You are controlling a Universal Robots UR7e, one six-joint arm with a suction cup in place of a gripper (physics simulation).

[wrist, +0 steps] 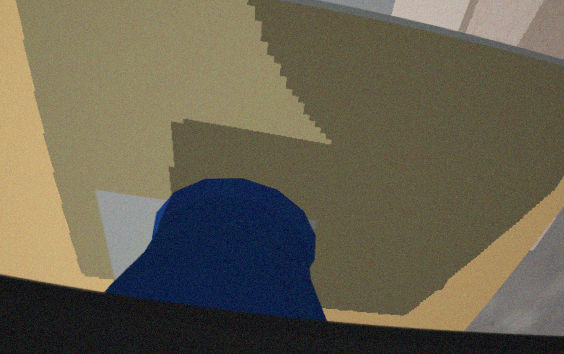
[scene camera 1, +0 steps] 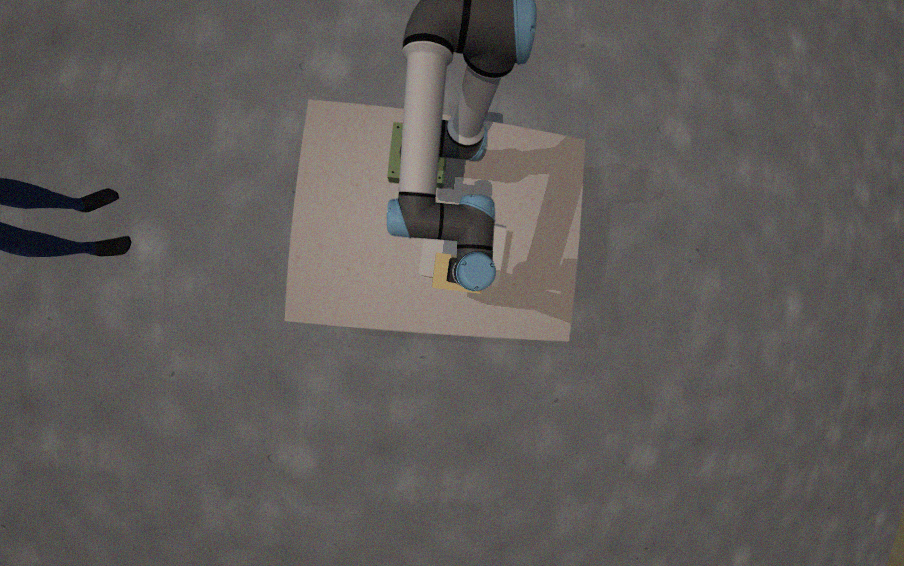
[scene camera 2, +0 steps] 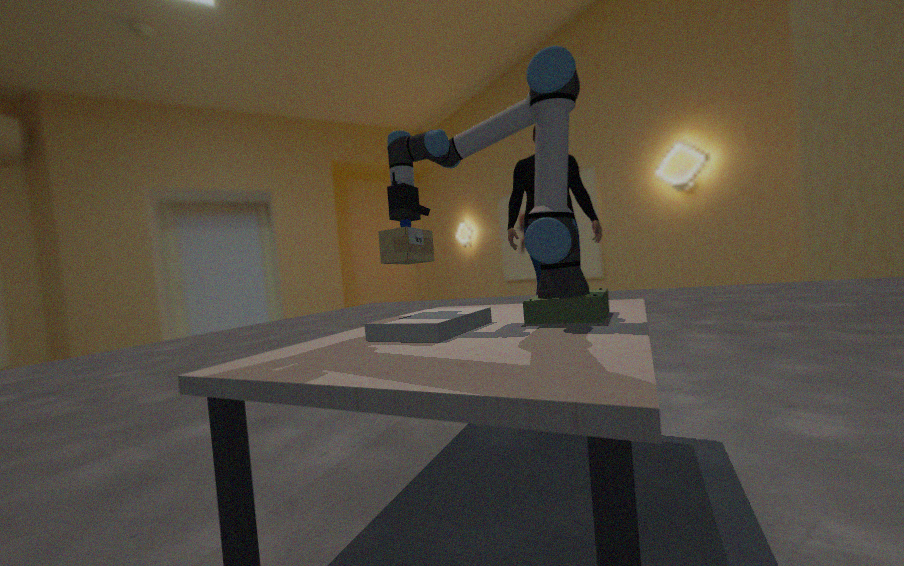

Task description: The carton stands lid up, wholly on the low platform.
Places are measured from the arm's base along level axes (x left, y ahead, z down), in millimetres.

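Pixels of known places: hand, tool point: (wrist: 240, 214); arm's base, link origin: (scene camera 2: 563, 295).
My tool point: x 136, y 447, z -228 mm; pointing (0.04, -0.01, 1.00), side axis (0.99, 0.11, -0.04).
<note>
For each thing: its middle in the pictures, then the offset to it from my tool point.
- tan carton, body centre: (wrist: 237, 164) (scene camera 1: 457, 273) (scene camera 2: 407, 246) dx -5, dy +4, dz +38 mm
- low grey platform, body centre: (scene camera 2: 432, 322) (scene camera 1: 462, 251) dx +46, dy -85, dz +275 mm
A tan carton (scene camera 1: 440, 270) (scene camera 2: 405, 248) (wrist: 410, 200) hangs roughly level in the air, well above the table. My suction gripper (scene camera 2: 405, 224) (wrist: 235, 240) is shut on its top face; the blue cup covers part of a pale label there. Another label with dark marks shows on a side in scene camera 2. I cannot tell whether the top face is the lid. The low grey platform (scene camera 1: 428, 258) (scene camera 2: 400, 332) lies on the table below. From overhead, the carton overlaps the platform's front edge, and the wrist hides part of both.
The arm's green base block (scene camera 1: 394, 156) (scene camera 2: 567, 310) stands at the back of the pale table (scene camera 1: 346, 233) (scene camera 2: 426, 396). A person (scene camera 2: 523, 183) stands behind the arm in scene camera 2. The person's legs (scene camera 1: 40, 194) show at the left, away from the table, in the overhead view.
</note>
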